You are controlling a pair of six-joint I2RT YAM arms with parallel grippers.
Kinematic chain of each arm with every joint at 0, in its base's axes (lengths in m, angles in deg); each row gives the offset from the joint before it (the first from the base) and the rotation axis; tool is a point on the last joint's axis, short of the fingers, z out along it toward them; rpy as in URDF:
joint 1: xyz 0 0 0.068 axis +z
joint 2: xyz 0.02 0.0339 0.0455 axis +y
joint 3: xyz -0.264 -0.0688 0 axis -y
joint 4: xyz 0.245 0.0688 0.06 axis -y
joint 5: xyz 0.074 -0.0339 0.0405 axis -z
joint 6: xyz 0.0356 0 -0.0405 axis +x
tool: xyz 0 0 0 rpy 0 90 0
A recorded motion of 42 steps. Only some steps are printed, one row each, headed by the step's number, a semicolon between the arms.
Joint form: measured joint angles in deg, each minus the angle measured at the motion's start. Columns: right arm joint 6, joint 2, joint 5, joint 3, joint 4, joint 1; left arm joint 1, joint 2, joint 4, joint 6, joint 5, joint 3.
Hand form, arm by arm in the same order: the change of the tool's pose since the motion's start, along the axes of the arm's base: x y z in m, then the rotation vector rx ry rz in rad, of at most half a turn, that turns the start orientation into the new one. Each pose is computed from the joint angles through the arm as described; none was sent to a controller.
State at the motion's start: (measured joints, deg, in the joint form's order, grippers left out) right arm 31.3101 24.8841 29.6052 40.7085 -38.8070 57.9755; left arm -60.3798 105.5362 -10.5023 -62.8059 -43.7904 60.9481
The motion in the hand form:
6: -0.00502 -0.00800 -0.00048 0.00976 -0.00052 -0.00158; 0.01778 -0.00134 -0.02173 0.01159 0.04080 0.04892
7: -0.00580 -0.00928 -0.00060 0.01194 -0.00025 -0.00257; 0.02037 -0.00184 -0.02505 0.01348 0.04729 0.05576
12: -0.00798 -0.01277 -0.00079 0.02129 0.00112 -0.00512; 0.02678 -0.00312 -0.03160 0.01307 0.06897 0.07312
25: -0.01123 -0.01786 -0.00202 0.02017 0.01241 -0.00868; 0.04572 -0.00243 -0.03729 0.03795 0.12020 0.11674
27: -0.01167 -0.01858 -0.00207 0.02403 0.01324 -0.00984; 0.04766 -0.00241 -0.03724 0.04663 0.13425 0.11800
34: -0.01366 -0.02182 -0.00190 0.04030 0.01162 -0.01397; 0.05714 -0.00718 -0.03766 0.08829 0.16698 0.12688
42: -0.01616 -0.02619 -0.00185 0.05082 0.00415 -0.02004; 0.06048 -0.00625 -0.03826 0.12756 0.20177 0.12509
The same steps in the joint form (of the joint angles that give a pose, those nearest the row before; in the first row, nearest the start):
6: 0.33 -2.36 -0.02 0.00 -2.03 0.00; 2.34 5.11 0.00 -1.79 1.14 2.12
7: 0.44 -2.73 0.00 0.00 -2.36 0.00; 2.64 5.95 -0.09 -2.08 1.31 2.56
12: 0.87 -3.76 -0.01 0.02 -3.21 -0.01; 3.41 7.80 -0.90 -3.08 2.10 3.91
25: 1.53 -4.98 0.03 0.24 -5.38 0.05; 5.88 11.04 -5.53 -4.13 3.56 8.26
27: 1.72 -5.20 0.02 0.24 -5.53 0.04; 6.14 11.39 -6.82 -4.13 4.02 9.05
34: 2.28 -6.23 0.09 0.24 -5.99 0.05; 6.86 13.81 -11.61 -3.89 4.39 13.38
42: 2.38 -7.56 0.43 0.24 -6.64 0.04; 7.37 14.71 -15.08 -3.28 5.07 15.17

